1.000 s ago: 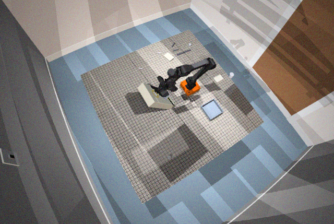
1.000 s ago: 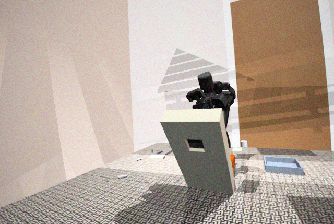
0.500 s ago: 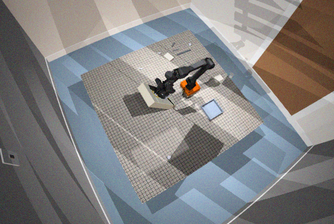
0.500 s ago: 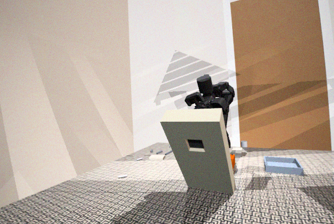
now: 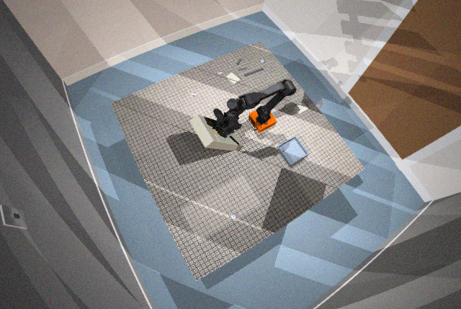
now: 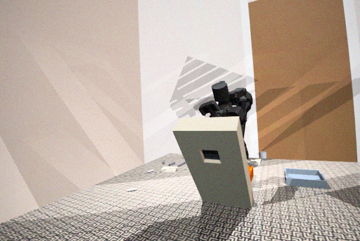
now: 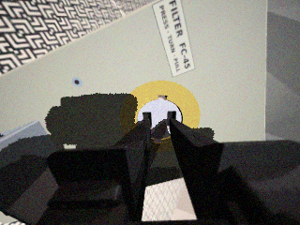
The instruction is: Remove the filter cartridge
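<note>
Right now my gripper tip is 2 cm short of the round filter cartridge and 1 cm above it. The rest, counted from my gripper tip: beige service panel (3 cm behind, 9 cm below); light blue tray (37 cm behind, 35 cm to the left, 24 cm below).
</note>
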